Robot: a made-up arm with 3 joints. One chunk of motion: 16 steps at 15 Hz.
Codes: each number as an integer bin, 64 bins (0 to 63) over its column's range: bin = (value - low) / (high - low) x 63, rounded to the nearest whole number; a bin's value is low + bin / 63 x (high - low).
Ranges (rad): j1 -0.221..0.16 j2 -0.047..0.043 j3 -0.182..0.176
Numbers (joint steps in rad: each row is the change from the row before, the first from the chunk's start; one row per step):
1: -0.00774 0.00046 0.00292
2: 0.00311 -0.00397 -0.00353
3: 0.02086 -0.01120 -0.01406
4: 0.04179 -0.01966 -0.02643
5: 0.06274 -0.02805 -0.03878
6: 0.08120 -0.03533 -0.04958
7: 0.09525 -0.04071 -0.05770
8: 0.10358 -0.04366 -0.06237
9: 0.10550 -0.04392 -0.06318
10: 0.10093 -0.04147 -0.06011
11: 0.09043 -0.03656 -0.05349
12: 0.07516 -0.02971 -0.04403
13: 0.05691 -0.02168 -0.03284
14: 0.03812 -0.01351 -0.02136
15: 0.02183 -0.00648 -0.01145
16: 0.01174 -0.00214 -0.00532
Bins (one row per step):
1: 35 33 33
2: 37 30 31
3: 40 25 30
4: 43 19 27
5: 47 13 25
6: 50 8 23
7: 52 4 22
8: 54 2 21
9: 54 2 21
10: 53 4 21
11: 51 7 23
12: 49 12 24
13: 46 18 26
14: 43 23 28
15: 40 28 30
16: 38 31 31

